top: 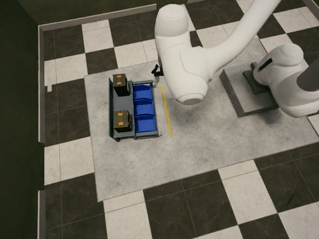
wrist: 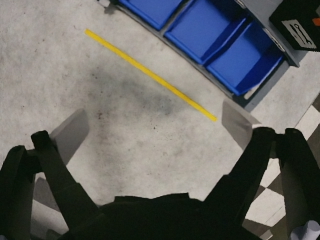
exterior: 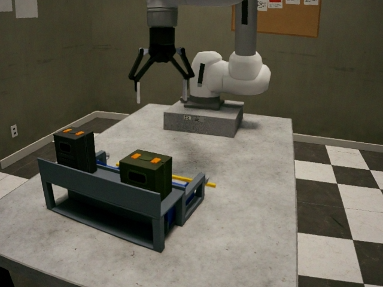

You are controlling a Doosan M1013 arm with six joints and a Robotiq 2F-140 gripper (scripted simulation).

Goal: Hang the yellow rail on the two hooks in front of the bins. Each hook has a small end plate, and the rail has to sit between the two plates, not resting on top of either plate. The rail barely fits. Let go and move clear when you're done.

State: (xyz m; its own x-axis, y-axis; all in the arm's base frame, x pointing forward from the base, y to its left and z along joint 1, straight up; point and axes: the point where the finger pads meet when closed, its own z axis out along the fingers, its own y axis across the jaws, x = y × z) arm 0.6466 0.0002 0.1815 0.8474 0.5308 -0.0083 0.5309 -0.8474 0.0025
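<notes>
Now: the yellow rail 270 mm below my hand.
</notes>
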